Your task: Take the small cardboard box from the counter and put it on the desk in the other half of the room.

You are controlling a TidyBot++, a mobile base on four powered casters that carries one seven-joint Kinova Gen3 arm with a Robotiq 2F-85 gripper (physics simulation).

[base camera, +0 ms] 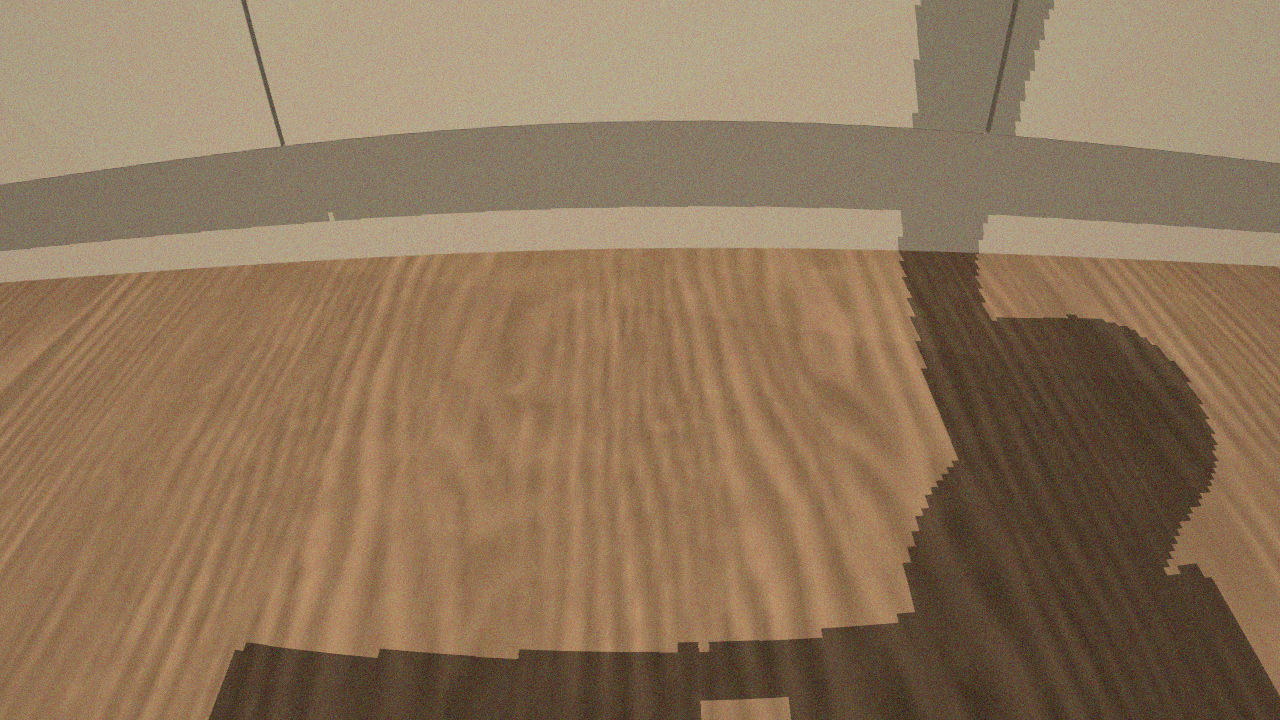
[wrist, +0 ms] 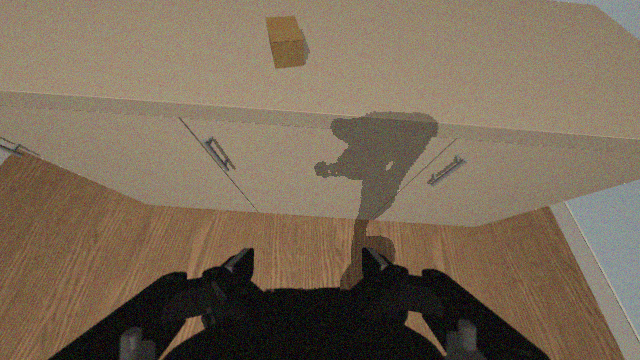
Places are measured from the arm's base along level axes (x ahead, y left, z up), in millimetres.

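Pixels of known places: gripper, fingertip midpoint: (wrist: 308, 260).
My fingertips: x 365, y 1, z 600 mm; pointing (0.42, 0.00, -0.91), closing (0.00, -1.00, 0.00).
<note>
Ahead of a thing's pixels: the offset from my fingertips to its top centre. "spot": to the spot under its first point. Level surfaces: height alone.
The small cardboard box @(dx +419, dy +55, dz -36 mm) (wrist: 287, 42) is orange-brown and sits on the counter @(dz -86 mm) (wrist: 150, 55), a little back from its front edge, at the top of the wrist view, left of centre. My gripper (wrist: 308, 260) is open, with nothing between its fingers. It points down over the wood floor in front of the counter, well apart from the box. The counter's cabinet front @(spot: dx +272, dy +16, dz -793 mm) (base camera: 581, 62) also shows at the top of the base view. The box does not show in the base view. The desk does not show in either view.
Metal handles (wrist: 218, 154) (wrist: 447, 170) stick out from the counter's doors. The wood floor @(dz -996 mm) (base camera: 537, 429) (wrist: 300, 235) runs up to the cabinet base. A blue wall (wrist: 607, 235) with a pale baseboard stands at the right. The arm's shadow falls on the cabinet front and floor.
</note>
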